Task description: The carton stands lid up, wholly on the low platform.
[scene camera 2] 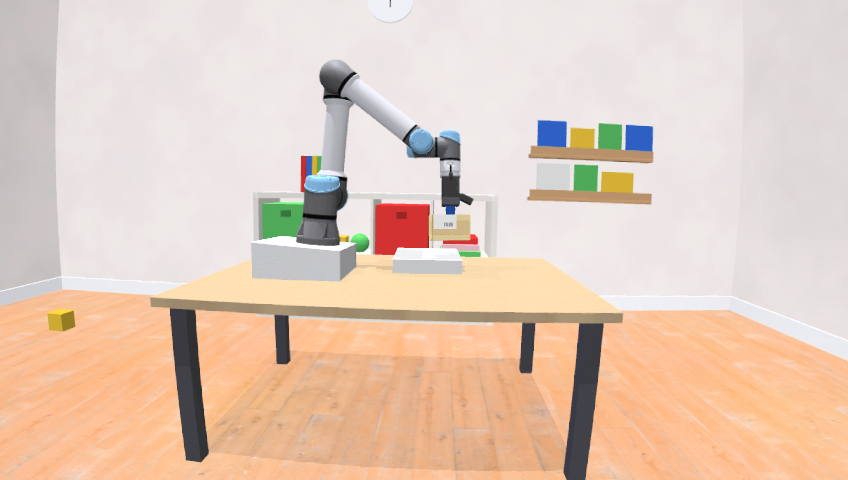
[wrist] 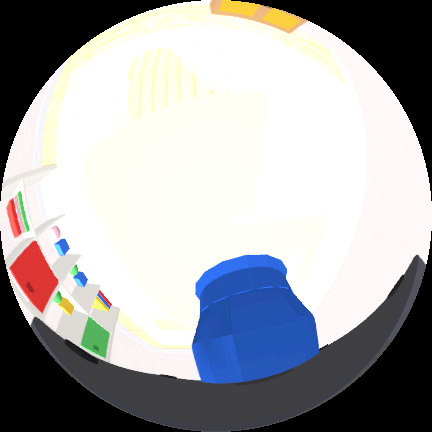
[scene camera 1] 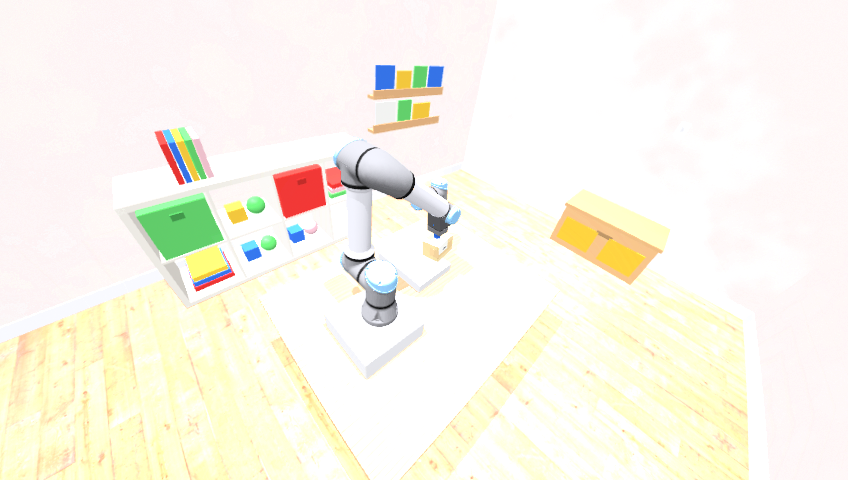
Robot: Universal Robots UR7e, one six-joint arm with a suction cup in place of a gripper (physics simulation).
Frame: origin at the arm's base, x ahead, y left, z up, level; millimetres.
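Seen in the pictures: hand, its tool point: (scene camera 2: 450, 219) (wrist: 236, 265) (scene camera 1: 437, 238); arm's base, origin of its link: (scene camera 2: 317, 243) (scene camera 1: 379, 311).
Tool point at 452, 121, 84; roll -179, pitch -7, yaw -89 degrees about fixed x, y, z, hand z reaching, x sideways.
Offsets run from my tool point to a thing's top centre, as dx, dy, dz. Level surfaces: height alone.
The tan carton @[-5, -14, +20] (scene camera 1: 436, 249) (scene camera 2: 457, 229) hangs in the air under the suction cup, roughly level, with a white barcode label on a side. My suction gripper (scene camera 1: 437, 236) (scene camera 2: 450, 210) (wrist: 242, 267) is attached to its upper face. The low white platform @[-83, +64, -136] (scene camera 1: 434, 275) (scene camera 2: 427, 265) stands on the table, lower than the carton. In the scene camera 2 view a gap shows between the carton's underside and the platform's height, and the carton reaches past the platform's right edge. In the wrist view the area below the cup is washed out, so the carton's outline is unclear.
The arm's white base block (scene camera 1: 380, 342) (scene camera 2: 297, 260) stands left of the platform on the wooden table @[dz -184] (scene camera 2: 386, 297). Behind the table is a white cubby shelf (scene camera 2: 494, 223) with coloured boxes. Two wall shelves (scene camera 2: 590, 154) (scene camera 2: 589, 196) and a wooden cabinet (scene camera 1: 618, 217) are farther off.
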